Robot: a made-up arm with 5 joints. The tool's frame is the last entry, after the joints. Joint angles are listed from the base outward. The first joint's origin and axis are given. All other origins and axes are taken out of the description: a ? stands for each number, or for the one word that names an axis. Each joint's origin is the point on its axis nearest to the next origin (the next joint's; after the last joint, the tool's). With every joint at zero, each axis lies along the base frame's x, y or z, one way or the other. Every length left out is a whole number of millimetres.
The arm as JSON. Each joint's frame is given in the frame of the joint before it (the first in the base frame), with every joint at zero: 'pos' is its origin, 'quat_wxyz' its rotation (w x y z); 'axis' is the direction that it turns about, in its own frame. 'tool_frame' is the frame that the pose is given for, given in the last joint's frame.
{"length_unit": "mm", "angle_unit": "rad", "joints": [
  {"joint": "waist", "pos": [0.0, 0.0, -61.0], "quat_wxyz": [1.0, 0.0, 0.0, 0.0], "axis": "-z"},
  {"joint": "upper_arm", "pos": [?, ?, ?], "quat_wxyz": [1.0, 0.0, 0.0, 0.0], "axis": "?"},
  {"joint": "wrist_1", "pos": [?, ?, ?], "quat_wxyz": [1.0, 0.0, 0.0, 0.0], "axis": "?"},
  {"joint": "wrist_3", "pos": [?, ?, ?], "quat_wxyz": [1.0, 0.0, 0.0, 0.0], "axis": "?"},
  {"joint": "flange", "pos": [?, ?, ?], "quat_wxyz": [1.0, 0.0, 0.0, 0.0], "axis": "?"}
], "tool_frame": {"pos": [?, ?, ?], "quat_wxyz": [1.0, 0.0, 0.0, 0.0]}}
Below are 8 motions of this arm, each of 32 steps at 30 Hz.
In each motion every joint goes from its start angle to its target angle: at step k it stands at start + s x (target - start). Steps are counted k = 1, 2, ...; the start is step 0. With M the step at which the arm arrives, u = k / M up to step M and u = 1 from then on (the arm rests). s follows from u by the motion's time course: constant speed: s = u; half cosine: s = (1 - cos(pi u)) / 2; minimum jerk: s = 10 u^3 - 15 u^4 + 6 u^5.
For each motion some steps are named. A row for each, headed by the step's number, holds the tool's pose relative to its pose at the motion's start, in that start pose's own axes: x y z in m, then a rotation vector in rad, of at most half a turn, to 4 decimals.
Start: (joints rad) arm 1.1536 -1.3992 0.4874 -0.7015 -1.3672
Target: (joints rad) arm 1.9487 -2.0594 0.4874 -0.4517 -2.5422
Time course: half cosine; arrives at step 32
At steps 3, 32:
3: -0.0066 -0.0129 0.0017 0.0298 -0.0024 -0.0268
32: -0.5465 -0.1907 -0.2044 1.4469 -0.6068 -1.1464

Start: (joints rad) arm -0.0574 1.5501 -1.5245 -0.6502 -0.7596
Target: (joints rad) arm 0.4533 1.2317 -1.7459 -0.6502 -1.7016
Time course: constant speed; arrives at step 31
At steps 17, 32:
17: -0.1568 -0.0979 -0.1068 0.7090 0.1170 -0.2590
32: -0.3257 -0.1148 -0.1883 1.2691 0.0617 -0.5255

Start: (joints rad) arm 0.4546 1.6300 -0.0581 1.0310 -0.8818
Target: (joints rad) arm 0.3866 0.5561 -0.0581 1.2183 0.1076
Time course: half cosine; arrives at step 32
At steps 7, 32:
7: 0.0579 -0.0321 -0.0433 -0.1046 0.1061 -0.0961
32: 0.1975 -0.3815 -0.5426 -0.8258 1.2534 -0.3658

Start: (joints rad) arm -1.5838 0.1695 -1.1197 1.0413 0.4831
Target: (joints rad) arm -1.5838 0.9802 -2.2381 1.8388 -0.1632
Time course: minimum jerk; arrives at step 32
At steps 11, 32:
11: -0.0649 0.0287 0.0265 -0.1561 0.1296 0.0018
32: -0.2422 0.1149 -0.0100 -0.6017 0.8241 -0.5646

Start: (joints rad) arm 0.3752 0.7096 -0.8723 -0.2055 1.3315
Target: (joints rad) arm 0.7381 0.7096 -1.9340 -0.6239 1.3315
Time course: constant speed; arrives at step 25
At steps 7, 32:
7: -0.0632 0.0102 0.0367 0.0240 -0.2294 -0.0059
32: -0.2971 -0.0122 0.1096 0.2775 -0.7471 0.0192

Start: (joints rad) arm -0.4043 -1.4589 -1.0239 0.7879 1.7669
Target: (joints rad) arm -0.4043 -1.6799 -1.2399 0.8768 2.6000
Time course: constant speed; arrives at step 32
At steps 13, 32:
13: 0.0038 0.0668 0.0278 -0.3467 -0.1388 0.0323
32: 0.0067 0.1475 0.0494 -0.8488 -0.3555 -0.0201

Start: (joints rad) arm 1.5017 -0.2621 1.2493 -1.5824 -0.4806
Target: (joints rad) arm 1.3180 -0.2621 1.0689 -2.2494 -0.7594
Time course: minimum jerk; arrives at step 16
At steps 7, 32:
7: -0.0087 0.0388 0.0382 0.2438 -0.2418 0.1281
32: -0.0314 0.0865 0.0962 0.6172 -0.6410 0.3268

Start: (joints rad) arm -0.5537 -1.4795 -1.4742 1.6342 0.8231
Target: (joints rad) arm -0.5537 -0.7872 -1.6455 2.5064 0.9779
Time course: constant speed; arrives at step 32
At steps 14, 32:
14: -0.1000 0.0323 -0.0436 -0.0623 0.4728 0.0676
32: -0.2354 0.1058 -0.0522 0.0542 1.0667 0.2074

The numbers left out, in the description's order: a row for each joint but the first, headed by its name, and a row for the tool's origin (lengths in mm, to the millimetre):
upper_arm: xyz 110.0 81.0 0.0, axis -y
wrist_1: xyz 369.0 0.0 -45.0, axis -z
wrist_3: xyz 222.0 10.0 0.0, axis +y
flange: xyz 100.0 0.0 -72.0, axis -x
tool: xyz 0.0 21.0 106.0

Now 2 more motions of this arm.
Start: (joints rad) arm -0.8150 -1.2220 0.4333 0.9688 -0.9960
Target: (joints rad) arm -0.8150 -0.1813 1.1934 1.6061 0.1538
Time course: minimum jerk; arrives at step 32
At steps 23, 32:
23: -0.4365 0.0636 0.1628 -0.2113 0.0582 0.4039
32: -0.5036 0.0403 0.1703 -0.2643 0.0798 0.5358

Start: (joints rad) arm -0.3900 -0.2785 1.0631 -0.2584 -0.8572
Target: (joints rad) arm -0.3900 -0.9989 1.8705 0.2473 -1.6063
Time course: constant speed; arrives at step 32
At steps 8, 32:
8: -0.0448 -0.1244 0.0092 -0.0156 -0.0202 -0.2562
32: -0.2812 -0.3309 0.1663 -0.0552 -0.5419 -0.7420

